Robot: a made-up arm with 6 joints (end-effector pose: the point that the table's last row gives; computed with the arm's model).
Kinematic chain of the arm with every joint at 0, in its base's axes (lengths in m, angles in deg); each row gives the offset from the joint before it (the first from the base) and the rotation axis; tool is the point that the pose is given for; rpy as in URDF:
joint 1: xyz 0 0 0.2 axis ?
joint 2: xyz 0 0 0 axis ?
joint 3: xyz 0.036 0 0.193 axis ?
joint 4: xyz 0.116 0 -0.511 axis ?
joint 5: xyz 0 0 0 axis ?
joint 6: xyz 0.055 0 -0.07 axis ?
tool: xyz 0 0 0 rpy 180 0 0
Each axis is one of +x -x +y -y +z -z.
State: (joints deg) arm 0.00 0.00 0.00 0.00 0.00 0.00
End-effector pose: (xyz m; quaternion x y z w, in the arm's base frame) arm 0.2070 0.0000 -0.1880 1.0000 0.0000 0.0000 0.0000
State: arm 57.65 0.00 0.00 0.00 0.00 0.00
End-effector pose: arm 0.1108 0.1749 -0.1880 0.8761 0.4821 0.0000 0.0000
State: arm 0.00 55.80 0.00 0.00 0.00 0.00
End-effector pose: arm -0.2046 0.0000 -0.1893 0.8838 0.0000 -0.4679 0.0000
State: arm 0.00 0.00 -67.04 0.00 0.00 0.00
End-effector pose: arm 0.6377 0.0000 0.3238 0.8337 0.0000 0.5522 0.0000
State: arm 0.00 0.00 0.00 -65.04 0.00 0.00
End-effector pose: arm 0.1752 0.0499 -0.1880 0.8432 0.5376 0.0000 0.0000
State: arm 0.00 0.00 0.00 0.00 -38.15 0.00
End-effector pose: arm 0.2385 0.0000 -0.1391 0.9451 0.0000 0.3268 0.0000
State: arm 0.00 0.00 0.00 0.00 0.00 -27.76
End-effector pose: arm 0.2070 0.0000 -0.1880 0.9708 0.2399 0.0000 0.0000
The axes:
joint 1: +z
joint 2: +y
joint 3: +y
joint 4: -z
joint 5: +y
joint 6: -z

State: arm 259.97 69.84 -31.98 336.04 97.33 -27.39
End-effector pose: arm -0.0111 0.1153 -0.2351 -0.4072 0.0756 0.4929 0.7652
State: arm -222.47 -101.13 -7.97 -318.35 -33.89 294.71
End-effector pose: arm -0.1492 0.2129 0.5437 -0.2174 -0.3465 -0.5881 0.6977
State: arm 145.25 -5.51 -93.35 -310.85 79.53 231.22
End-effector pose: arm -0.4989 0.2919 0.5611 0.6518 -0.6155 -0.0915 0.4334
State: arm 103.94 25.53 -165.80 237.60 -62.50 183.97
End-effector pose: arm -0.1629 0.3497 0.7832 -0.3658 -0.5836 0.0582 0.7227
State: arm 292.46 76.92 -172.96 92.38 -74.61 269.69
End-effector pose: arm 0.1757 -0.6396 0.3707 0.1953 -0.6840 0.2642 0.6513
